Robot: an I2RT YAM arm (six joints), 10 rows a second.
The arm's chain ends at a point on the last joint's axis. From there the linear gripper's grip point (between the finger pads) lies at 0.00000 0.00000 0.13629 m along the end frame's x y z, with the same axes.
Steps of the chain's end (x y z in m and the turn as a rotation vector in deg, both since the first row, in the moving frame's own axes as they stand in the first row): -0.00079, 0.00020, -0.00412, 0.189, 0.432, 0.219; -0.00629, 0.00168, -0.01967, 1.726, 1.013, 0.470; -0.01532, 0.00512, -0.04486, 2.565, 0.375, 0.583; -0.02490, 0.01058, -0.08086, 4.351, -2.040, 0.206; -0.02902, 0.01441, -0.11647, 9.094, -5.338, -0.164
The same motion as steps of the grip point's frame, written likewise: 0.00024, -0.00025, -0.00412, 0.189, 0.432, 0.219; -0.00386, -0.00241, -0.01975, 1.726, 1.013, 0.470; -0.01440, -0.00097, -0.04500, 2.565, 0.375, 0.583; -0.02973, 0.00023, -0.08134, 4.351, -2.040, 0.206; -0.04168, -0.00708, -0.11877, 9.094, -5.338, -0.164
